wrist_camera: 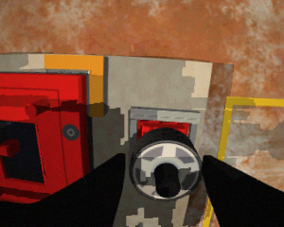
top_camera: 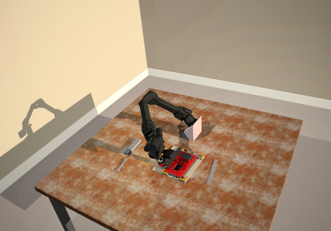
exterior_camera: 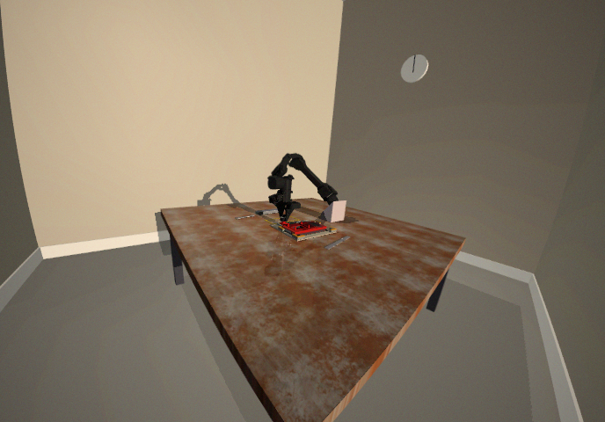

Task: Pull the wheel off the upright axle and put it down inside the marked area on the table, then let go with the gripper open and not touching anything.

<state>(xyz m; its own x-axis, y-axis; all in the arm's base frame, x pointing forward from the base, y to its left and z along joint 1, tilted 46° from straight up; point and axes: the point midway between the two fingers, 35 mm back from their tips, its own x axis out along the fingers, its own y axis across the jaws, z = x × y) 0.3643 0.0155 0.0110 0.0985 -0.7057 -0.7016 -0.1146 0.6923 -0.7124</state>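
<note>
Now: the dark wheel right at my gripper tip. From my gripper tip the other things lie so: long grey strip (12 cm behind, 28 cm to the left, 4 cm below).
</note>
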